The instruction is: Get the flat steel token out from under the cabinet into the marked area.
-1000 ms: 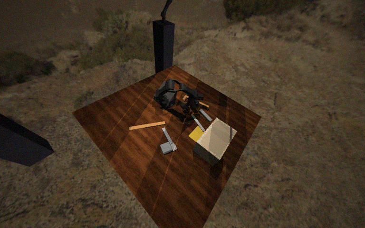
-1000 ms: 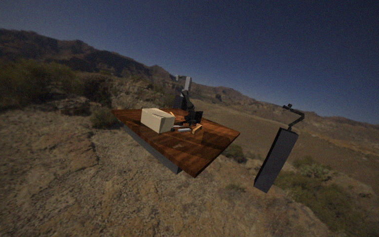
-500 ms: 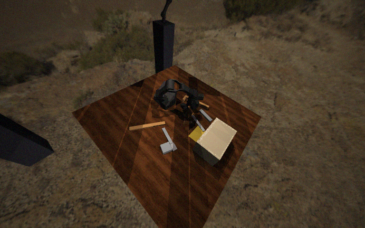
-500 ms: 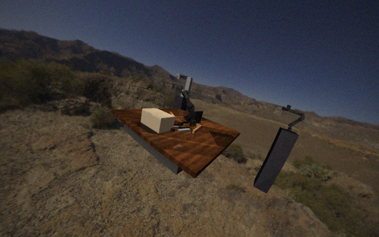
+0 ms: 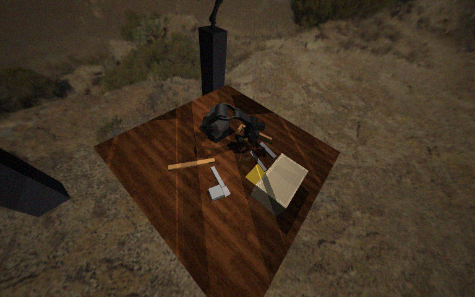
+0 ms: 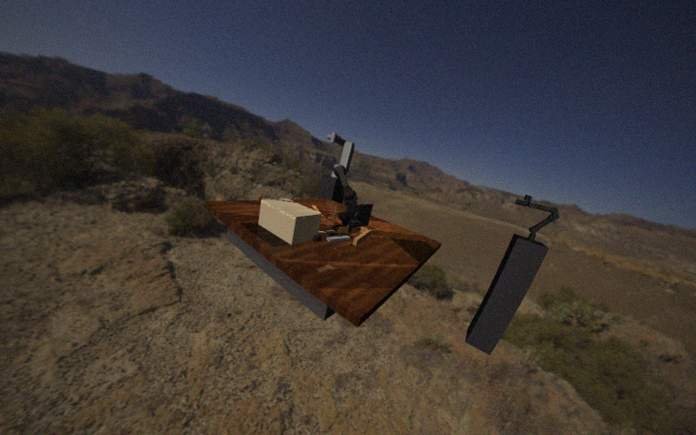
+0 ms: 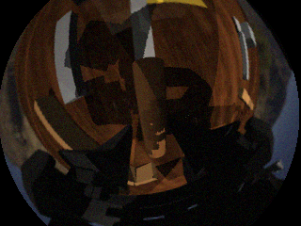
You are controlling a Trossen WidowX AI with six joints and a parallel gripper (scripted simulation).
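My gripper tip is now 170 mm short of the grey bar and 60 mm to the right of it. Round my gripper tip: steel token 360 mm ahead, 160 mm to the right, 10 mm below; wooden stick 130 mm behind, 410 mm to the right; grey scraper 100 mm ahead, 380 mm to the right.
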